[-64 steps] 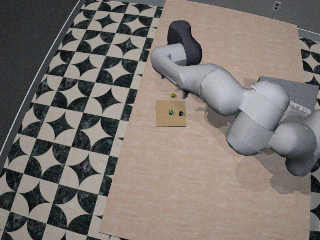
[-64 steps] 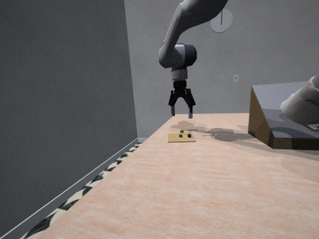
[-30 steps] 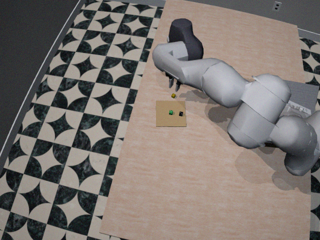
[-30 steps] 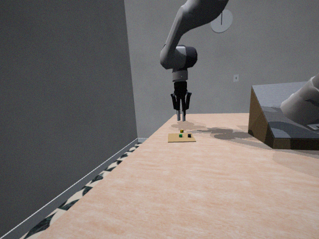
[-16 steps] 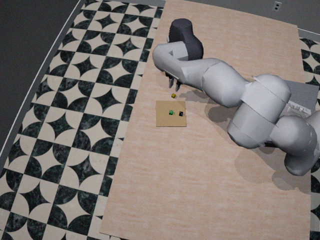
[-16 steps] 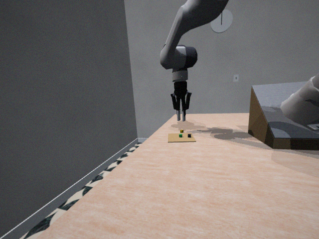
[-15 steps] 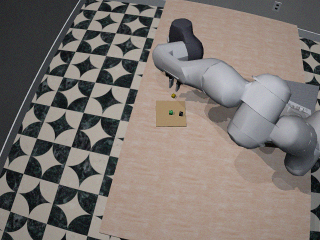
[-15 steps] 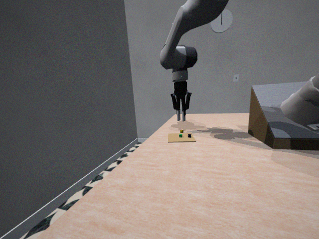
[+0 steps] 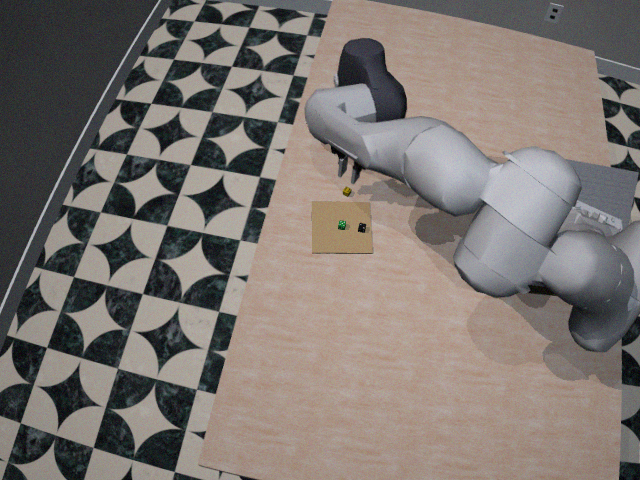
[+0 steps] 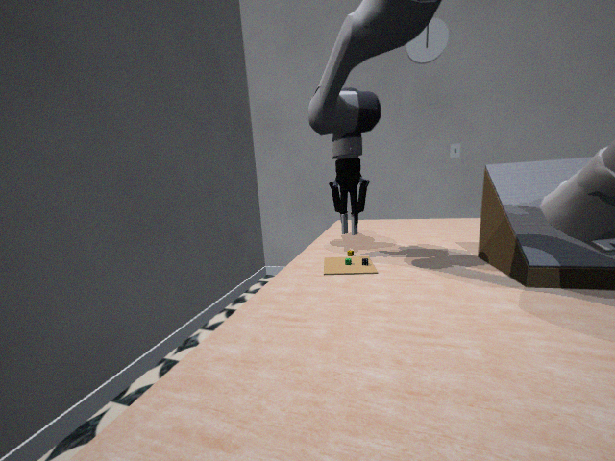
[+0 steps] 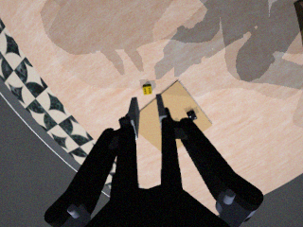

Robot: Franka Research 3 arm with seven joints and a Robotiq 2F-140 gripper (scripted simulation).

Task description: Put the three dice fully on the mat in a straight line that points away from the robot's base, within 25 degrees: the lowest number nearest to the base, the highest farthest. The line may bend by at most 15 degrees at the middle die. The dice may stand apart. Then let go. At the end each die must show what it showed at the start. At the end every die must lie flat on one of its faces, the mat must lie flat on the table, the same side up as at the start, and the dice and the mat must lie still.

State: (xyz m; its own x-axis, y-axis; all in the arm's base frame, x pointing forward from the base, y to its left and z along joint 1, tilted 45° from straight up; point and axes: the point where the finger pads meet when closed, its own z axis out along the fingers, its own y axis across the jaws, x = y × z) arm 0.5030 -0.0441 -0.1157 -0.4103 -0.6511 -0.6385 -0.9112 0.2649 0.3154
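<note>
Now: the yellow die 100 mm below my hand. From my hand the other things lie so: green die 100 mm to the left, 90 mm below; tan mat 100 mm to the left, 100 mm below; black die 100 mm to the left, 90 mm below, 50 mm behind.
</note>
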